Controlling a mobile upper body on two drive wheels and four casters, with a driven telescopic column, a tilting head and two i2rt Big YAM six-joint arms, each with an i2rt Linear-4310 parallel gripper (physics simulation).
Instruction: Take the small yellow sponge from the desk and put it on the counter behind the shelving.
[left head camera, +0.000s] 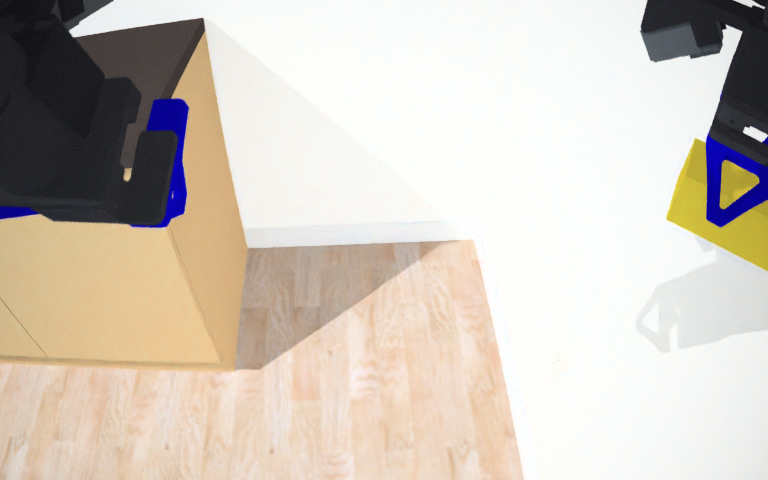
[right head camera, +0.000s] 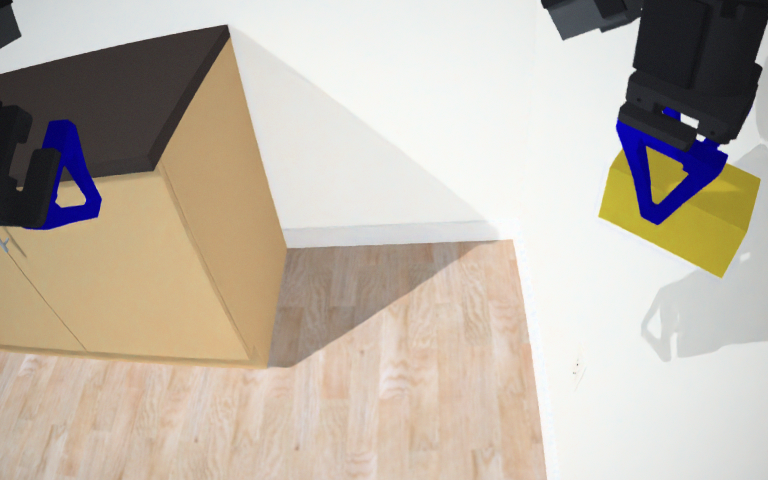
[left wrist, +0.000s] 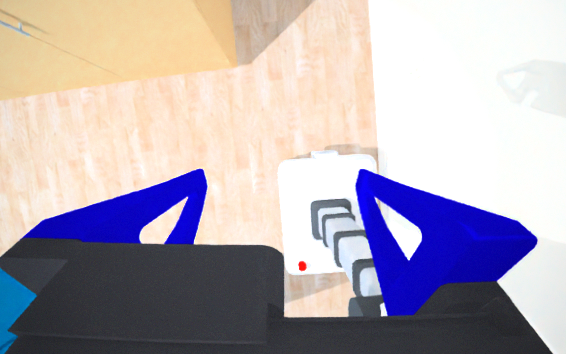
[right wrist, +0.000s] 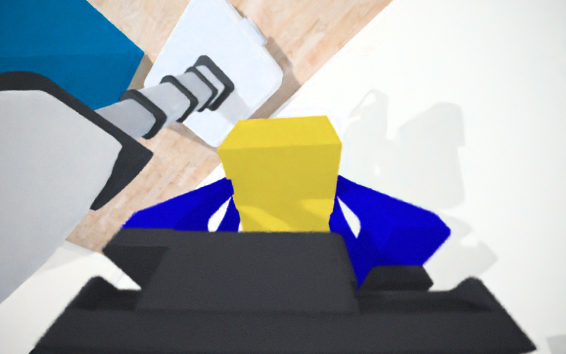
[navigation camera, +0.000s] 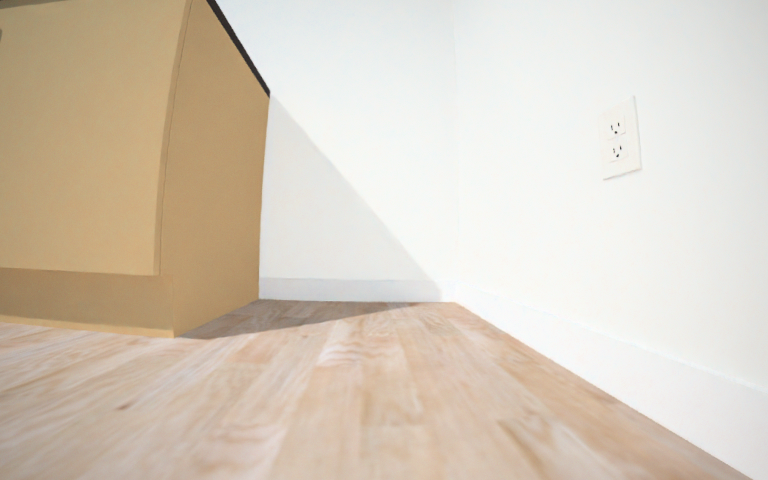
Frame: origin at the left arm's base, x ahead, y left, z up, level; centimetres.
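Seen in the pictures: left gripper, fingertip midpoint: (left head camera: 118, 202) (right head camera: 52, 207) (left wrist: 281, 177); right gripper, fingertip midpoint: (left head camera: 719, 202) (right head camera: 664, 197) (right wrist: 284, 176).
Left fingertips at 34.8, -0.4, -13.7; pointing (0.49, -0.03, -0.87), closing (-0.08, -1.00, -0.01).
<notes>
A point is followed by its place in that frame, as x, y, z.
The yellow sponge (left head camera: 685, 203) @(35.8, -40.6, -15.8) (right head camera: 696, 232) @(32.1, -45.4, -15.4) (right wrist: 285, 160) @(38.5, -42.6, -13.5) is a block held between the blue fingers of my right gripper (right wrist: 284, 176) @(36.4, -44.8, -16.3). It hangs in the air beside the white wall, to the right of the counter in the head views. The counter (left head camera: 130, 62) @(119.9, 37.9, -44.6) (right head camera: 124, 101) @(106.0, 40.1, -44.6) has a dark top on a light wood cabinet; its top edge also shows in the navigation view (navigation camera: 240, 48) @(113.1, 24.1, -46.8). My left gripper (left wrist: 281, 177) @(34.8, -0.4, -13.7) is open, with no object between its fingers, and covers part of the counter in the left head view. The desk and the shelving do not show.
A white wall (right head camera: 396, 73) @(145.4, -20.2, -66.7) (navigation camera: 351, 113) @(145.3, -11.8, -54.4) meets another at a corner right of the cabinet (navigation camera: 215, 169) @(107.0, 24.0, -91.5). The right-hand wall (navigation camera: 538, 226) @(89.9, -60.6, -107.7) runs close along the wood floor (navigation camera: 339, 396) @(71.5, -18.0, -135.6). My white base (left wrist: 305, 185) @(18.8, -10.3, -109.6) (right wrist: 250, 65) @(23.2, -31.2, -109.6) stands near it. A blue surface (right wrist: 60, 40) @(-26.1, 27.0, -92.5) shows beside the base.
</notes>
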